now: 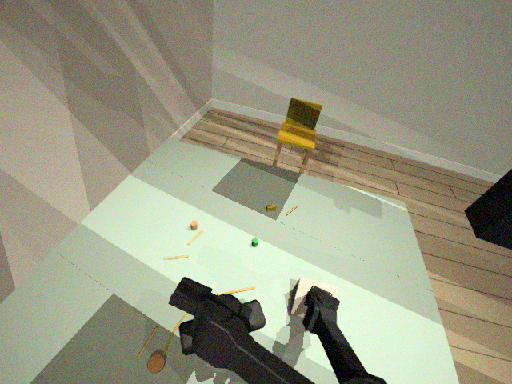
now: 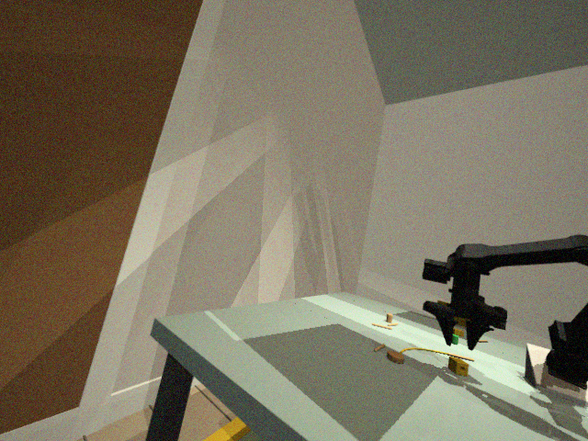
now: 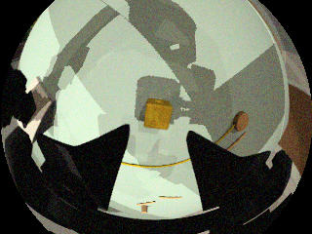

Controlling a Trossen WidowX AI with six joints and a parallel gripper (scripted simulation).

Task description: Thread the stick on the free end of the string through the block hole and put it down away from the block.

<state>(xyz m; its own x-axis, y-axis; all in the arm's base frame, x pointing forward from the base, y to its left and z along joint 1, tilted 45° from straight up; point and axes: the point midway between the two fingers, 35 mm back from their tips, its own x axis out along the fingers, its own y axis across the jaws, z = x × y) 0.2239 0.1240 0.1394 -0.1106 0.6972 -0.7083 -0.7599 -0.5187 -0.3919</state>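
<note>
Right now the thin wooden stick is 1 cm ahead of my gripper tip, 14 cm to the right of it and 6 cm below it. The rest, counted from my gripper tip: round wooden button 13 cm ahead, 11 cm to the left, 5 cm below; then green cylinder 2 cm ahead, 32 cm to the right, 5 cm below; then small brown cylinder 25 cm ahead, 29 cm to the right, 4 cm below.
</note>
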